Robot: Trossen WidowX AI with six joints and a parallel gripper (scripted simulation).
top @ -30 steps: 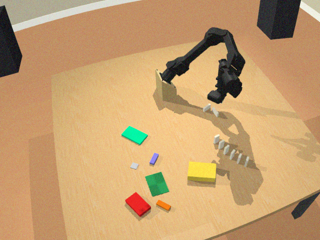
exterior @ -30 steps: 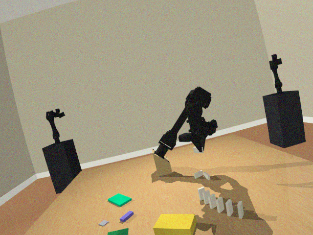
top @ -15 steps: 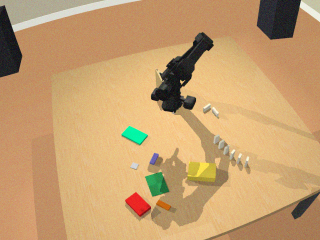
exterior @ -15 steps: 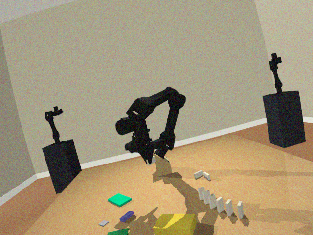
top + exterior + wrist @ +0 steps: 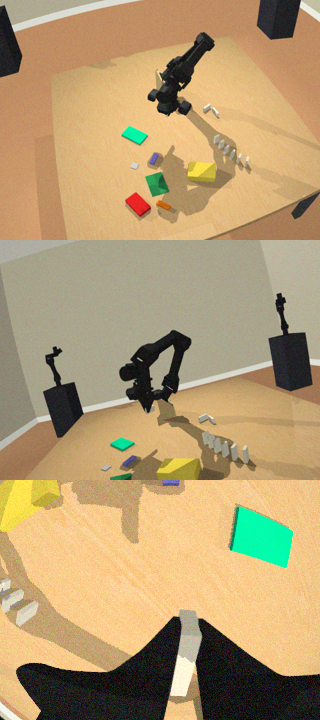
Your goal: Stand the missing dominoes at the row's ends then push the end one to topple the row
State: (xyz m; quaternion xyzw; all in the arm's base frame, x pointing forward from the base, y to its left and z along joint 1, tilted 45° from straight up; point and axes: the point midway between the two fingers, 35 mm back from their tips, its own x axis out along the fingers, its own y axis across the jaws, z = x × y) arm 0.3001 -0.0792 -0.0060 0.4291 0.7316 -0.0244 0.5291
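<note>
My gripper tip is now 140 mm above the purple block, 120 mm short of it and 100 mm to the left of it. Also, from my gripper tip: grey tile: 190 mm to the right, 140 mm below, 130 mm ahead; bright green plate: 160 mm to the right, 140 mm below, 40 mm behind; yellow block: 250 mm ahead, 130 mm below, 90 mm to the left.
</note>
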